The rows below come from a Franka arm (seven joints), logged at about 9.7 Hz.
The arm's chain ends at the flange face. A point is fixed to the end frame.
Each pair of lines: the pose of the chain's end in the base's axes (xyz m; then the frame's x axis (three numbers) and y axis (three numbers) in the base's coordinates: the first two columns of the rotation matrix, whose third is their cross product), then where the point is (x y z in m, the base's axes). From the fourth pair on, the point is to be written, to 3 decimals.
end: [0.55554 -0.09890 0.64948 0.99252 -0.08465 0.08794 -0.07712 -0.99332 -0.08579]
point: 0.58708 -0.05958 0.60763
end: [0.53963 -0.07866 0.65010 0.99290 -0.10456 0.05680 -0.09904 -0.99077 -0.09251]
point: 0.57065 -0.03955 0.60767
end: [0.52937 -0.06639 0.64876 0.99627 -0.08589 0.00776 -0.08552 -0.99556 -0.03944]
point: 0.55735 -0.02891 0.60288
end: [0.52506 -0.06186 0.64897 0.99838 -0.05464 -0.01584 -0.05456 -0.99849 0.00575]
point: 0.551 -0.026 0.601
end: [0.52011 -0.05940 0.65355 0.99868 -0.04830 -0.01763 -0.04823 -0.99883 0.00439]
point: 0.545 -0.023 0.605
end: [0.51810 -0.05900 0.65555 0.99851 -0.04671 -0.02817 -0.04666 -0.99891 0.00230]
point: 0.543 -0.022 0.607
